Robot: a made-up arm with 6 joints.
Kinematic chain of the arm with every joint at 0, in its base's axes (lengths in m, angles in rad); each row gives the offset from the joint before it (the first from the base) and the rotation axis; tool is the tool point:
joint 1: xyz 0 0 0.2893 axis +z
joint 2: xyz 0 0 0 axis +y
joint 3: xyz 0 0 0.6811 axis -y
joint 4: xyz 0 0 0 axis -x
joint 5: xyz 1.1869 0 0 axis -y
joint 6: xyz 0 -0.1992 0 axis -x
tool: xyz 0 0 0
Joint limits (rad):
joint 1: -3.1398..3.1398
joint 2: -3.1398..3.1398
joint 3: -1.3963..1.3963
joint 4: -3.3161..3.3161
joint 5: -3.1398..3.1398
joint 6: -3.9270..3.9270
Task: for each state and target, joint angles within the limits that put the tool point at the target. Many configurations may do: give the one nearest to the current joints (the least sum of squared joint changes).
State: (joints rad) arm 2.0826 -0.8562 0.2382 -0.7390 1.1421 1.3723
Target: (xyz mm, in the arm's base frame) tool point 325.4 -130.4 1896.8
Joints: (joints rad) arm 2.2788 -0.8793 0.6081 -0.6177 1.1421 1.3723
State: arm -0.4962 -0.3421 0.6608 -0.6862 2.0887 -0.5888
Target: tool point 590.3 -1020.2 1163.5
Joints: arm -0.9157 -0.0137 0.2555 -0.6915 2.0887 -0.5888
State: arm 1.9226 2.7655 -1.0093 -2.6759 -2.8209 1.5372
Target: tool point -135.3 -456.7 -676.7
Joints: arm 1.6866 2.1183 -0.4256 -2.7919 -2.8209 1.5372
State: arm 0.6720 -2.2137 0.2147 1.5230 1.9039 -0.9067
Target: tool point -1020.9 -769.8 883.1
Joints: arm 0.6391 -2.1573 -0.1203 1.5257 1.9039 -0.9067
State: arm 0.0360 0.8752 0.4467 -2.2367 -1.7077 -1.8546
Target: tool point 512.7 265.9 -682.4
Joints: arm 0.2692 1.2369 -0.2663 -2.2171 -1.7077 -1.8546
